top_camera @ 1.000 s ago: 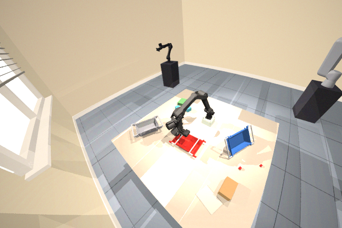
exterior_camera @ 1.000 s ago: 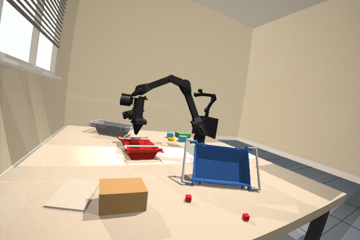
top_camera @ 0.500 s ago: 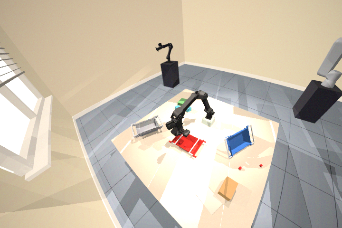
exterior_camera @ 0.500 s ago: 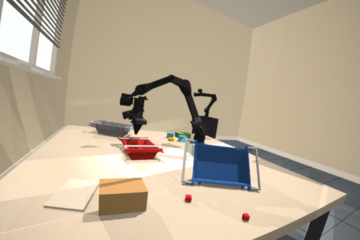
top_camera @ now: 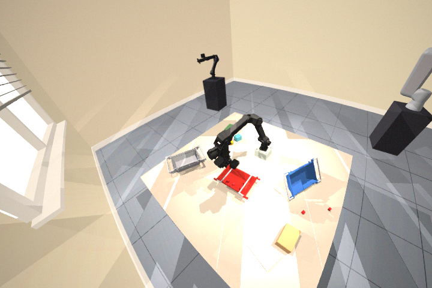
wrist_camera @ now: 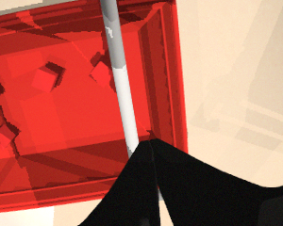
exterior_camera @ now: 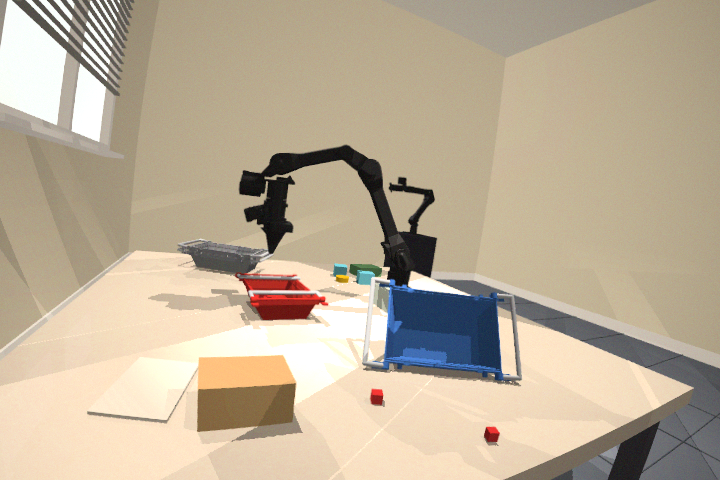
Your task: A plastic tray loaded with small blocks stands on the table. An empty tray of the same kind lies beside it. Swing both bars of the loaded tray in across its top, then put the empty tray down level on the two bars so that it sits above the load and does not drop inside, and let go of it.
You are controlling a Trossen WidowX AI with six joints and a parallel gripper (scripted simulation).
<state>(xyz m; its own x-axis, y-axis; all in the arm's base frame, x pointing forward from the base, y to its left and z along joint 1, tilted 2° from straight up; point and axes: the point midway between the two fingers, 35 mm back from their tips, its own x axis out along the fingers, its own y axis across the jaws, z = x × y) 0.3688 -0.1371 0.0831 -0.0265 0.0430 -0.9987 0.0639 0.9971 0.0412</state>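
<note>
Now: gripper tip 48 cm to the right of the blue tray, 21 cm past it and 6 cm above it. From my gripper tip the other things lie so: flat pale sheet (42 cm to the left, 30 cm ahead, 13 cm below); then yellow block (35 cm behind, 18 cm to the right, 12 cm below); then cardboard box (50 cm to the left, 18 cm ahead, 10 cm below).
</note>
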